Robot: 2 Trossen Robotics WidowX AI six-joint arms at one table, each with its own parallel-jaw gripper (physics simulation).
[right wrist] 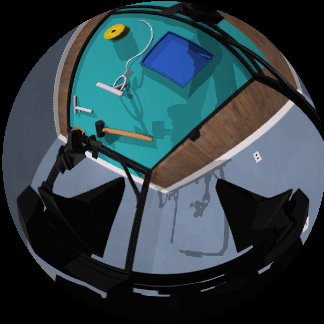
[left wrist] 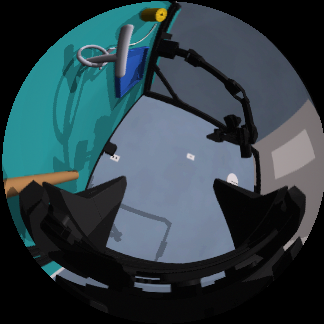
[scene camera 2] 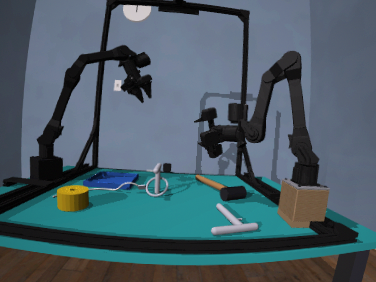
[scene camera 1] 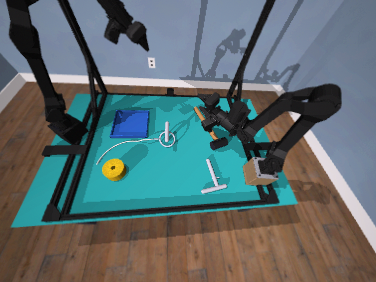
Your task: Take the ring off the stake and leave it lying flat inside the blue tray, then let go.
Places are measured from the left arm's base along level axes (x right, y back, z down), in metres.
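Pixels of known places: left gripper, fingertip midpoint: (right wrist: 93, 148) (left wrist: 171, 182) (scene camera 2: 196, 132) (scene camera 1: 198, 101); right gripper, fingertip midpoint: (right wrist: 172, 183) (left wrist: 212, 136) (scene camera 2: 146, 100) (scene camera 1: 143, 47); left arm's base at its link origin: (scene camera 2: 304, 183) (scene camera 1: 265, 167); right arm's base at its link origin: (left wrist: 175, 50) (scene camera 2: 46, 157) (scene camera 1: 64, 123).
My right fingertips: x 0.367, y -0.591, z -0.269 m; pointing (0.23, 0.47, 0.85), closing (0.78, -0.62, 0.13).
Note:
For each thing: its top centre in the pictures, then the offset to it from my right fingertips. "pt": a spot on its surface instead.
- pale ring at a spot on its surface: (left wrist: 79, 55) pt dx -0.217, dy +0.160, dz +0.351 m
- white stake at its top centre: (left wrist: 126, 49) (right wrist: 107, 88) (scene camera 2: 157, 165) (scene camera 1: 167, 130) dx -0.208, dy +0.120, dz +0.274 m
- blue tray at its top centre: (right wrist: 176, 55) (left wrist: 134, 67) (scene camera 2: 113, 177) (scene camera 1: 130, 122) dx -0.109, dy -0.103, dz +0.364 m
- hammer at its top centre: (left wrist: 42, 189) (scene camera 2: 214, 178) (right wrist: 118, 135) (scene camera 1: 208, 122) dx -0.074, dy +0.349, dz +0.336 m
- yellow spool at its top centre: (scene camera 2: 73, 189) (scene camera 1: 113, 167) dx -0.400, dy -0.100, dz +0.336 m
- white T-shaped piece at its top centre: (scene camera 2: 224, 213) (scene camera 1: 209, 173) (right wrist: 80, 106) dx -0.379, dy +0.352, dz +0.366 m
A pale ring (scene camera 1: 167, 146) (scene camera 2: 157, 196) (left wrist: 79, 55) with a white cord is tilted around the post of the white stake (scene camera 1: 167, 129) (scene camera 2: 157, 179) (left wrist: 124, 50) (right wrist: 109, 89), whose top has a crossbar. The blue tray (scene camera 1: 131, 123) (scene camera 2: 111, 180) (left wrist: 131, 75) (right wrist: 175, 59) lies at the picture's left of the stake and looks empty. My left gripper (scene camera 1: 201, 108) (scene camera 2: 198, 131) (left wrist: 171, 182) is open and empty, in the air at the right of the stake, above the hammer's area. My right gripper (scene camera 2: 145, 99) (right wrist: 172, 183) is open and empty, high above the table's back.
A hammer (scene camera 1: 205, 121) (scene camera 2: 233, 193) (left wrist: 42, 181) (right wrist: 127, 134) lies right of the stake in the scene views. A yellow spool (scene camera 1: 114, 175) (scene camera 2: 73, 201) (left wrist: 150, 15) sits front left. A white T-shaped piece (scene camera 1: 214, 188) (scene camera 2: 235, 229) lies front right, near a wooden block (scene camera 1: 252, 172) (scene camera 2: 302, 202). Black frame posts rise around the table.

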